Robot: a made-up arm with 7 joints.
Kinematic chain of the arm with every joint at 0, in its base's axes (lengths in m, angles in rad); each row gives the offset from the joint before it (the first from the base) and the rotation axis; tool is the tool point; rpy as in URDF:
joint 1: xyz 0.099 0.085 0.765 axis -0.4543 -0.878 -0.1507
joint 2: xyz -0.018 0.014 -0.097 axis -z
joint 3: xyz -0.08 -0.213 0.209 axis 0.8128 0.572 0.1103
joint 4: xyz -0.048 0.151 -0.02 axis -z
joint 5: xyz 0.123 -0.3 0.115 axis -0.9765 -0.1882 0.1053
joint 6: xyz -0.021 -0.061 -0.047 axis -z
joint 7: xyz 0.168 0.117 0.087 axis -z
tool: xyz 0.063 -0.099 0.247 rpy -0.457 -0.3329 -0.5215
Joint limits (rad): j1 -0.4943..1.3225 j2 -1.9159..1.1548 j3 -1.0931..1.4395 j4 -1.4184..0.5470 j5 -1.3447..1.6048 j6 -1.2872..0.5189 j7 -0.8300..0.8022
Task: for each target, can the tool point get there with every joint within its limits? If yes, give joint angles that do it. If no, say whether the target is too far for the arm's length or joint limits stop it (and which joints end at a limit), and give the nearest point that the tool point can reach.
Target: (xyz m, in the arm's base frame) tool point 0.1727 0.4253 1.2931
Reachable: yes | joints 1.1027 -1.2333 0.3929 -0.2026 -0.5846 -0.8119 0.0574
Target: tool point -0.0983 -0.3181 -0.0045
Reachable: no: joint limits stop it (at a limit: joint 1, joint 2, joint 4, joint 6) | nearest point -0.0960 -0.2559 0.1184 | short by 0.138 m
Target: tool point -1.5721 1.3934 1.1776
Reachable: no: too far | nearest point -0.6045 0.4732 0.9040 | short by 1.363 m
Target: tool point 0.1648 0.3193 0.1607
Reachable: no: joint limits stop it (at a limit: joint 1, joint 3, joint 6, joint 7) | nearest point 0.1996 0.2925 0.2643 | short by 0.112 m
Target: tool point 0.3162 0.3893 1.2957
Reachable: yes | joints -0.0703 -1.0455 0.7648 -1.2556 0.3047 0.1105 -0.5047
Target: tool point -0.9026 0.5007 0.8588
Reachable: no: joint limits stop it (at a limit: joint 2, joint 4, joint 6) | nearest point -0.6793 0.3827 0.8333 | short by 0.254 m
